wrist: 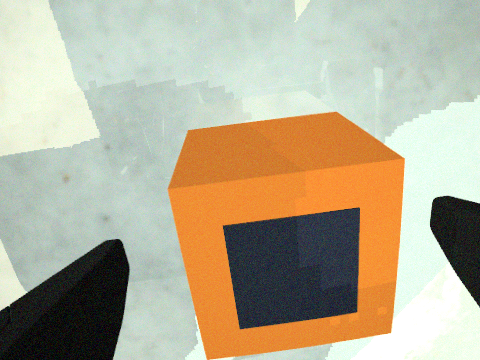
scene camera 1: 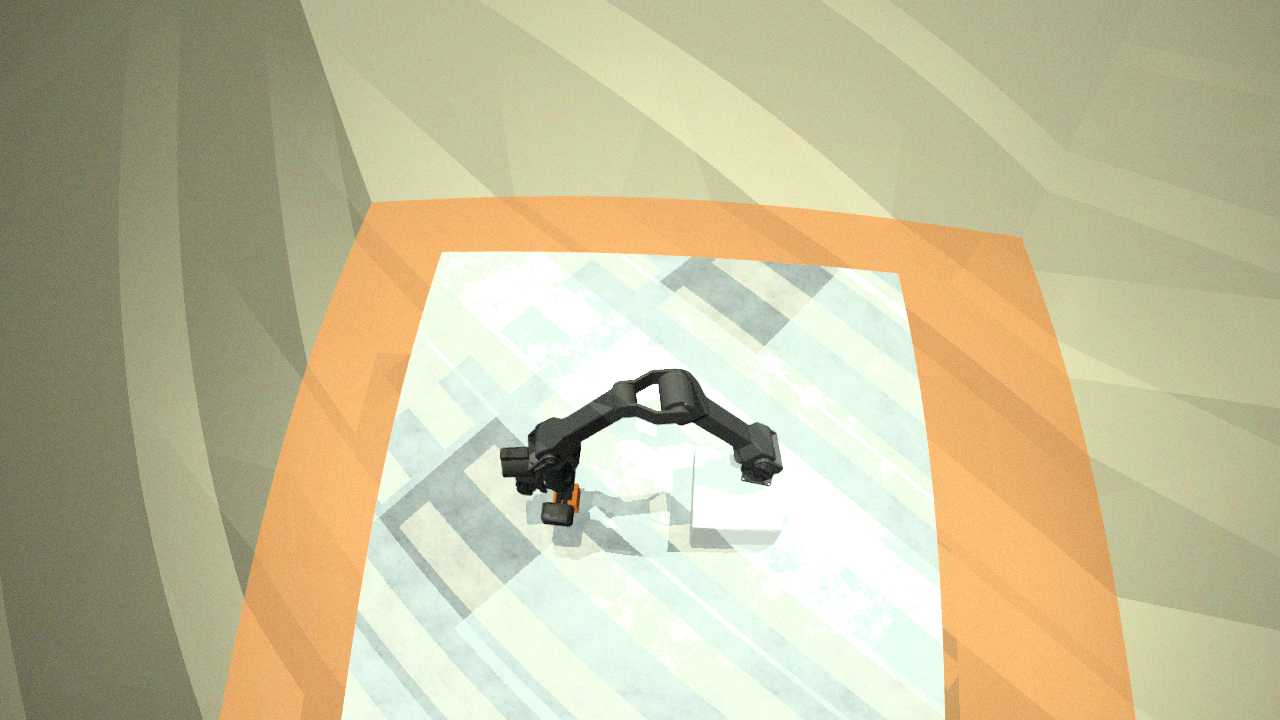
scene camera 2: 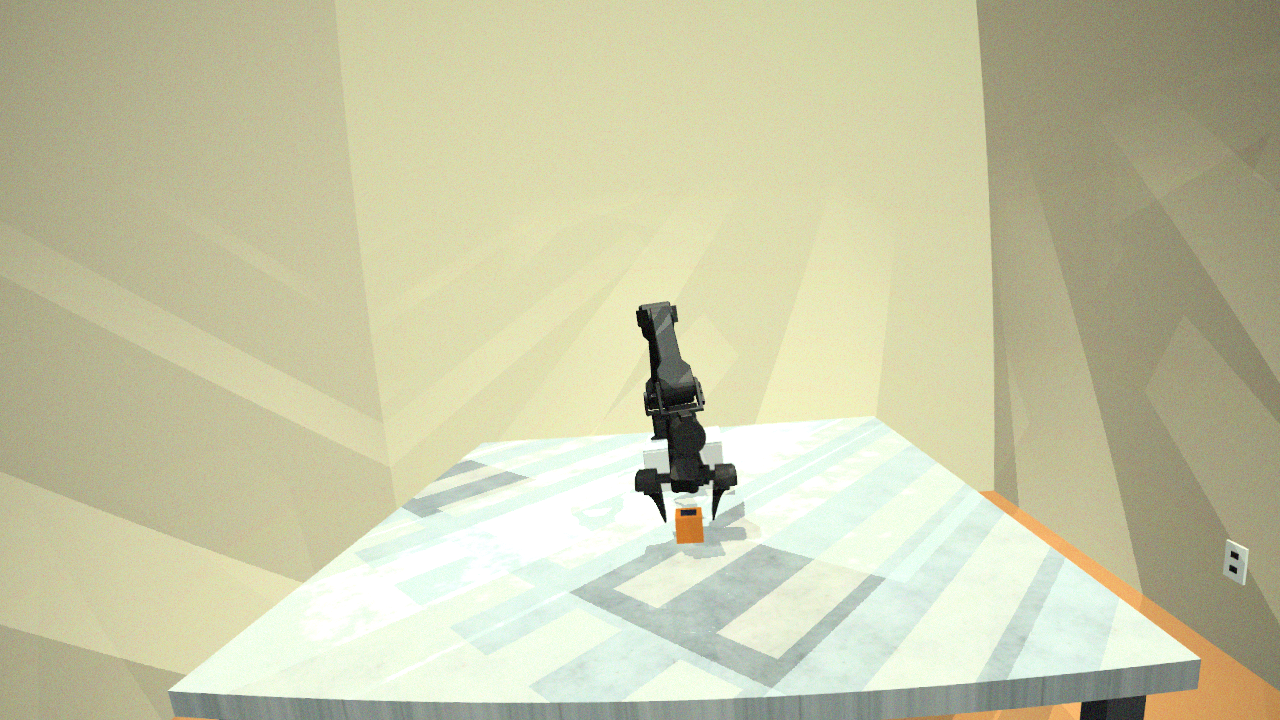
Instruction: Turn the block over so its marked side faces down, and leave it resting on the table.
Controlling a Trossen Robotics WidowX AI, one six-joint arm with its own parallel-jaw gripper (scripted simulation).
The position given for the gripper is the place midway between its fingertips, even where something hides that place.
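Note:
Picture the gripper [scene camera 2: 689, 521] [wrist: 281, 233] [scene camera 1: 565, 496] open, with nothing held in it. There's an orange block [scene camera 2: 689, 529] here too.

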